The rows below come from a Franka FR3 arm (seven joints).
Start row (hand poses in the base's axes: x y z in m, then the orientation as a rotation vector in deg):
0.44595, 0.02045, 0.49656, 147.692, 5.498, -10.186
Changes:
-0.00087, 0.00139, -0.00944, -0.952, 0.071, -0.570
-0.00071, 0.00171, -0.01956, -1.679, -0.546, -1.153
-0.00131, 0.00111, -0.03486, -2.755, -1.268, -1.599
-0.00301, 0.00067, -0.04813, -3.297, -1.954, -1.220
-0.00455, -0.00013, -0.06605, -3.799, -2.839, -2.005
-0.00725, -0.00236, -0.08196, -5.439, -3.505, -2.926
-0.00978, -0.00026, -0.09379, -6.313, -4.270, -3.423
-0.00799, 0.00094, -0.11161, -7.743, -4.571, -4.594
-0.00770, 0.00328, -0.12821, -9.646, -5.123, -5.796
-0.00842, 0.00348, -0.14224, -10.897, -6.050, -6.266
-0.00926, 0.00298, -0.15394, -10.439, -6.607, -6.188
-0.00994, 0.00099, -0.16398, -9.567, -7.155, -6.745
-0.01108, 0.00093, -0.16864, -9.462, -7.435, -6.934
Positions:
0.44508, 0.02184, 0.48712, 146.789, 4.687, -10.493
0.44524, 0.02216, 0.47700, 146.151, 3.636, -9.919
0.44464, 0.02156, 0.46170, 145.153, 2.692, -9.165
0.44294, 0.02112, 0.44843, 144.618, 2.869, -8.157
0.44140, 0.02032, 0.43051, 144.213, 1.501, -7.324
0.43870, 0.01809, 0.41460, 142.659, -0.056, -6.838
0.43617, 0.02019, 0.40277, 141.837, -1.032, -6.067
0.43796, 0.02139, 0.38495, 140.473, -2.723, -6.134
0.43825, 0.02373, 0.36835, 138.626, -4.555, -5.903
0.43753, 0.02393, 0.35432, 137.402, -5.548, -4.943
0.43669, 0.02343, 0.34262, 137.861, -5.619, -4.217
0.43601, 0.02144, 0.33258, 138.747, -6.448, -3.711
0.43487, 0.02138, 0.32792, 138.856, -6.776, -3.427

